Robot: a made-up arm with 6 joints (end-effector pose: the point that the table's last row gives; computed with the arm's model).
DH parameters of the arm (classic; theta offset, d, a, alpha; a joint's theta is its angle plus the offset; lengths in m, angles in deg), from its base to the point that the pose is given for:
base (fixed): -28.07 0 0.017 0
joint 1: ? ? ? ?
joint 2: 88.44 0 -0.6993 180
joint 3: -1.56 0.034 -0.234 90
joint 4: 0 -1.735 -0.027 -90
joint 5: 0 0 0.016 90
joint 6: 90 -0.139 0.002 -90
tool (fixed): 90 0.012 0 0
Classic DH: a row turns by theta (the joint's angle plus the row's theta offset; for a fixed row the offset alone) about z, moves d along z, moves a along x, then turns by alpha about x.
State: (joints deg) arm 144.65 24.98 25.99 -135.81 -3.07 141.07
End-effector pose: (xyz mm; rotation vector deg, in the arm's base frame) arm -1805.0 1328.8 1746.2 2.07 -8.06 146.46
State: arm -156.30 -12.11 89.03 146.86 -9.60 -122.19
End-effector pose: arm 609.0 293.4 3290.9 135.47 12.82 103.20
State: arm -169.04 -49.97 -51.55 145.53 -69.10 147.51
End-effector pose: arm -1314.3 -159.5 1535.9 -89.25 -88.16 -120.91
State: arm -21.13 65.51 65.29 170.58 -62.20 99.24
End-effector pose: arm 2349.6 -977.7 1462.3 67.68 -68.03 23.94
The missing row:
joint 1: 28.07 0.828 0.112 -90
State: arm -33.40 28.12 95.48 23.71 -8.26 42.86
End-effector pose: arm 776.9 -543.1 3270.5 -73.65 -33.42 -64.86
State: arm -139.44 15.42 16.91 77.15 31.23 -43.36
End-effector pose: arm -1568.9 -1433.7 1819.0 -32.02 29.34 -106.88
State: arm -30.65 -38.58 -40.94 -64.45 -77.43 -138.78
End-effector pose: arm 1259.0 -667.9 1469.7 -133.15 -42.96 51.89
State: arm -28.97 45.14 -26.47 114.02 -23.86 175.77
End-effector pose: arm 1214.9 -769.6 -341.8 60.85 28.33 -77.61
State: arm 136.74 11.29 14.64 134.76 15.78 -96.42
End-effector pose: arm -1511.0 1418.3 1836.2 -23.66 -46.10 143.24
